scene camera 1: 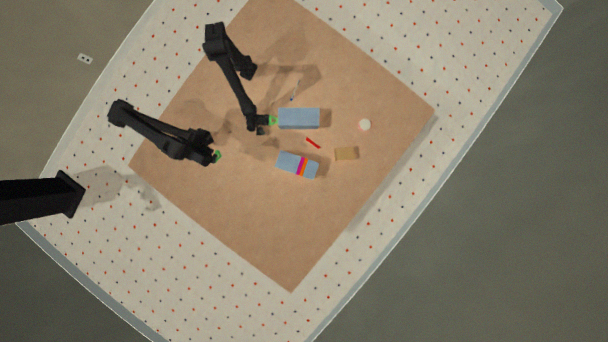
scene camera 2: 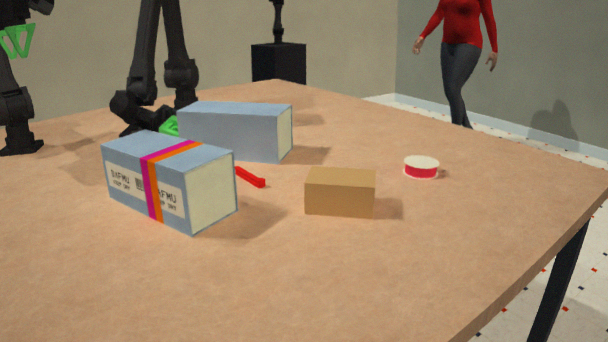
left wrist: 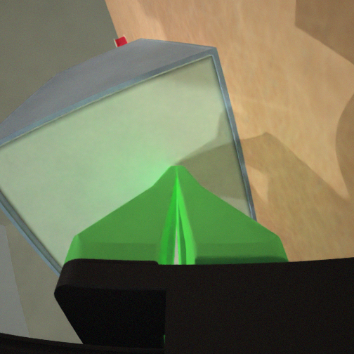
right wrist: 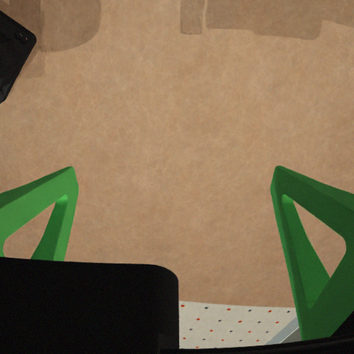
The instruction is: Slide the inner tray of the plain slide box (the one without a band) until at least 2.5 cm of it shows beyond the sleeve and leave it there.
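Places are measured from the left arm's base along level axes (x ahead, y left, z up), in centimetres.
Where they show: right gripper, between the fingertips: (scene camera 1: 212, 153) (scene camera 2: 18, 58); left arm's base, origin of its link: (scene camera 1: 249, 71); right arm's base, origin of its link: (scene camera 2: 22, 150).
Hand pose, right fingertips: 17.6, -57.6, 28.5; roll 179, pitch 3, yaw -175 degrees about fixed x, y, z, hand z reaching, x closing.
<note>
Each offset is from my right fingertips to the top centre of the thing, as dx, dy, dz. Level surfaces: height alone.
The plain slide box has a blue-grey sleeve {+29.9, +41.9, -17.1} (scene camera 1: 299, 116) (scene camera 2: 230, 131) (left wrist: 125, 70) and lies without a band behind the banded box in scene camera 2. Its pale inner tray (scene camera 2: 284, 133) (left wrist: 120, 145) looks about flush with the sleeve at both ends. My left gripper (scene camera 1: 277, 120) (left wrist: 176, 176) is shut and empty, its tips at or very close to the tray's end face; I cannot tell whether they touch. My right gripper (scene camera 1: 218, 155) (scene camera 2: 16, 41) (right wrist: 174, 177) is open and empty above the table, left of the boxes in scene camera 1.
The banded box {+42.6, +14.4, -17.1} (scene camera 1: 287, 162) (scene camera 2: 125, 145) lies beside the plain one. A red bar {+45.1, +32.6, -26.9} (scene camera 1: 313, 143) (scene camera 2: 250, 177) lies between them. A tan block {+67.4, +35.4, -22.5} (scene camera 1: 346, 153) (scene camera 2: 340, 192), a red-and-white disc {+71.1, +59.9, -25.9} (scene camera 1: 364, 124) (scene camera 2: 421, 167) and a thin pen-like thing {+17.7, +59.6, -27.5} (scene camera 1: 295, 91) lie on the table {dz -28.5} (scene camera 1: 280, 240) (scene camera 2: 300, 280).
</note>
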